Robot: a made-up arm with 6 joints.
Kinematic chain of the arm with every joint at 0, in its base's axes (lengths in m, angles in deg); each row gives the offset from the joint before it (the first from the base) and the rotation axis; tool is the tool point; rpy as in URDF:
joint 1: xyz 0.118 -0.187 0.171 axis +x
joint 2: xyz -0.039 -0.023 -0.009 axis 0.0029 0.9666 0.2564
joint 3: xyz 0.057 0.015 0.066 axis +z
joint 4: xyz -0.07 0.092 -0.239 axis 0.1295 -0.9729 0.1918
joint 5: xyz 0.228 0.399 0 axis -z
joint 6: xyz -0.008 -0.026 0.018 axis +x
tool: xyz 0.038 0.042 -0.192 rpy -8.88 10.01 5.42
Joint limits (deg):
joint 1: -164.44..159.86
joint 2: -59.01..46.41
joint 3: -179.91..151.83
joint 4: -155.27..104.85
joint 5: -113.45..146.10
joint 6: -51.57..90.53
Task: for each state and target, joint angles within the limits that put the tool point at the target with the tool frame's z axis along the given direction. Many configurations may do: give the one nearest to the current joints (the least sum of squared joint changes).
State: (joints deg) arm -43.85 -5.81 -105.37 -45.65 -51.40 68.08
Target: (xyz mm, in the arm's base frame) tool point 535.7 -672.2 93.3 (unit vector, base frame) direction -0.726 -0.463 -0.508
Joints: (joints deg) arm -15.02 -8.88 -129.38 -44.69 -66.70 90.53
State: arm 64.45 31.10 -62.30 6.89 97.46 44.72
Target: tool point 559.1 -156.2 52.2 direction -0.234 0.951 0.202
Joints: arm 11.77 20.14 -73.97 45.62 124.72 61.38
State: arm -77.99 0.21 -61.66 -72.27 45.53 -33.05
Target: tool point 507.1 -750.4 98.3 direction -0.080 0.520 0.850
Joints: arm -76.66 4.08 -91.50 -43.15 84.00 6.03
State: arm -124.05 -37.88 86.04 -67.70 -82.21 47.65
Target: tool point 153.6 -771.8 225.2 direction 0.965 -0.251 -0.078
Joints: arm -94.60 -57.40 87.86 -101.90 -83.77 72.19
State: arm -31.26 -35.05 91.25 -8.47 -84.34 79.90
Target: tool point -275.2 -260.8 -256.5 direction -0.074 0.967 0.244
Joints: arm -14.70 -25.72 92.17 -9.25 -74.33 61.10
